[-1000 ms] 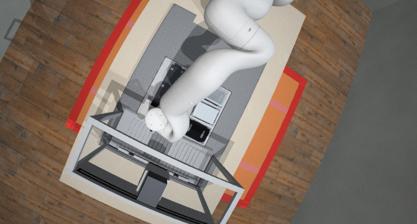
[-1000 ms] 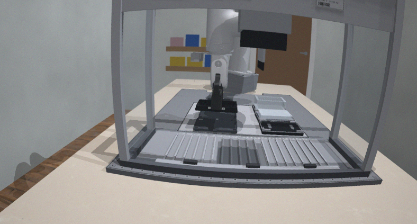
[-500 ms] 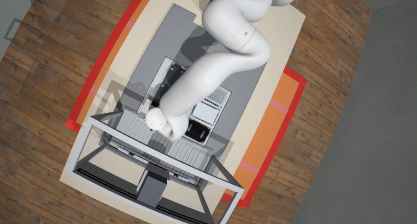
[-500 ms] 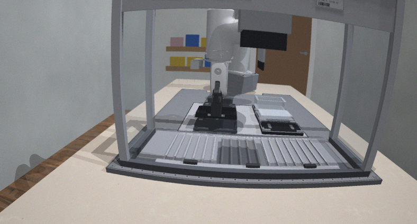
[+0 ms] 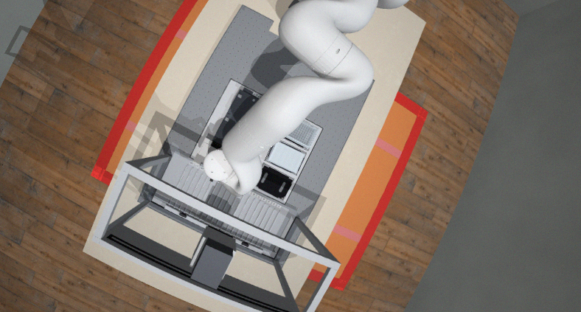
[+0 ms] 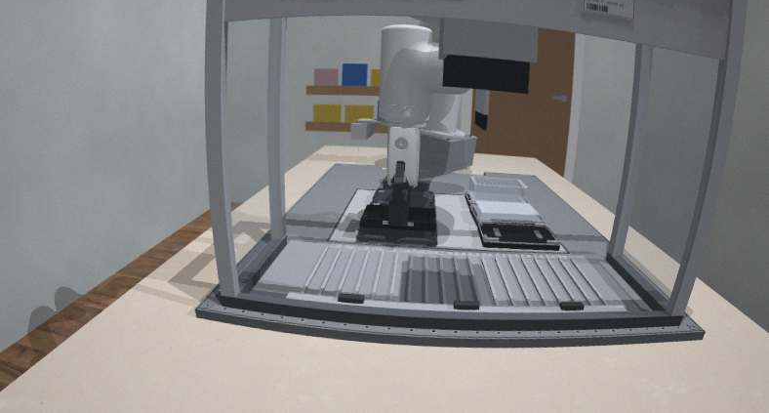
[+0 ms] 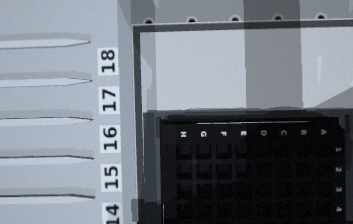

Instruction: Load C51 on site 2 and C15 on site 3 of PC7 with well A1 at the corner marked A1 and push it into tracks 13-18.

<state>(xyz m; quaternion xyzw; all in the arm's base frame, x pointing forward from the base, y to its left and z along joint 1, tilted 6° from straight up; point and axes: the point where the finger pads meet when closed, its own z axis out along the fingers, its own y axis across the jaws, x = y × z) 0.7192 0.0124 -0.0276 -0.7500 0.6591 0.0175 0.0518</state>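
My hand is 1 cm above the black plate C15. Also, from my hand: plate C16: 20 cm to the left, 14 cm behind, 2 cm below; plate carrier PC7: 11 cm behind, 3 cm below, 1 cm to the right; nest S3: 22 cm to the left, 4 cm below, 4 cm behind.
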